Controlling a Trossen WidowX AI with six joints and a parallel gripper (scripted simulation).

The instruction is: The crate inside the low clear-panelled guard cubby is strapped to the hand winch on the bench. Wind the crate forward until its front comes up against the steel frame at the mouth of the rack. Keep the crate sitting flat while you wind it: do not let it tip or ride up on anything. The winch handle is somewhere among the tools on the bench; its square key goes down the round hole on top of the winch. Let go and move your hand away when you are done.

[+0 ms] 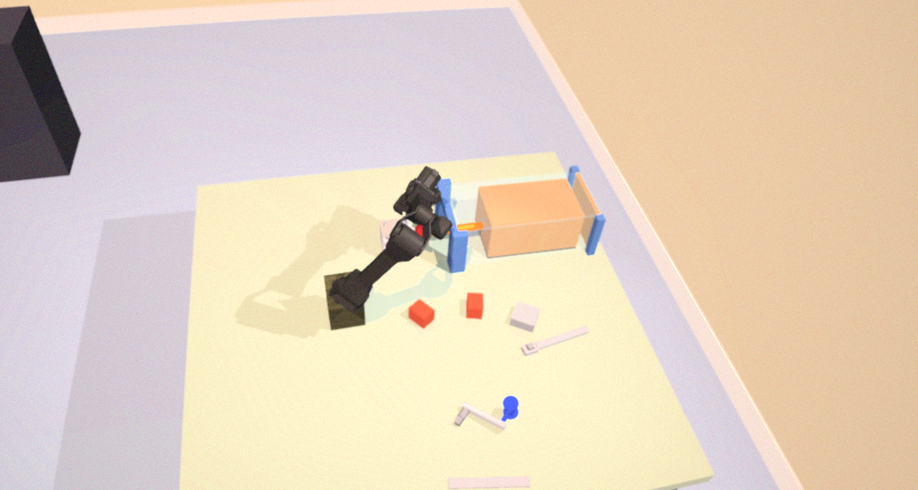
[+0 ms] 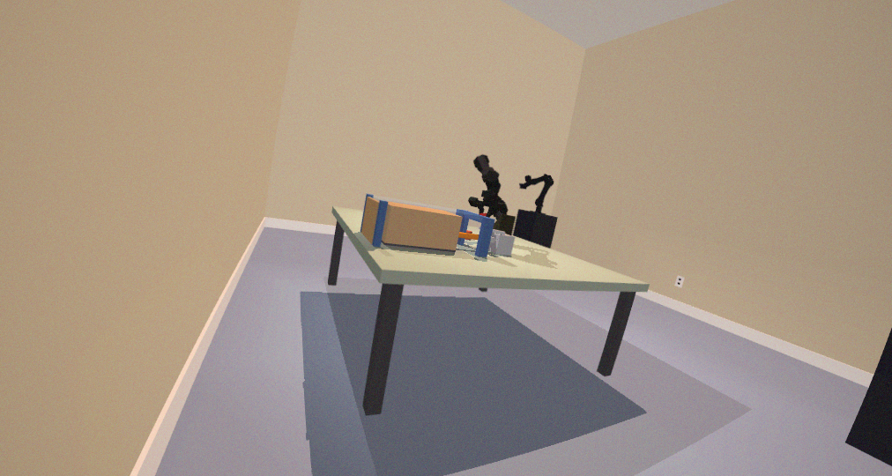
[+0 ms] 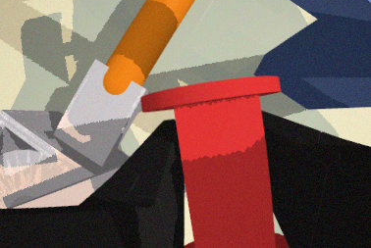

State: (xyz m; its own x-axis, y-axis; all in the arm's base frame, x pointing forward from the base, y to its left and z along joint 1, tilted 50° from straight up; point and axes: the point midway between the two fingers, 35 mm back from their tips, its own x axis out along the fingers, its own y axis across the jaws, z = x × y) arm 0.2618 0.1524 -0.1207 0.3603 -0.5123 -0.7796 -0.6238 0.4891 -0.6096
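My gripper tip is now 40 mm past the red-knobbed handle, 30 mm above it and 10 mm to the right of it. Round my gripper tip: winch: 110 mm behind, 100 mm below, 40 mm to the left; then red spool grip: 10 mm to the right, 10 mm behind; then blue steel frame: 70 mm ahead, 50 mm to the left, 30 mm below.
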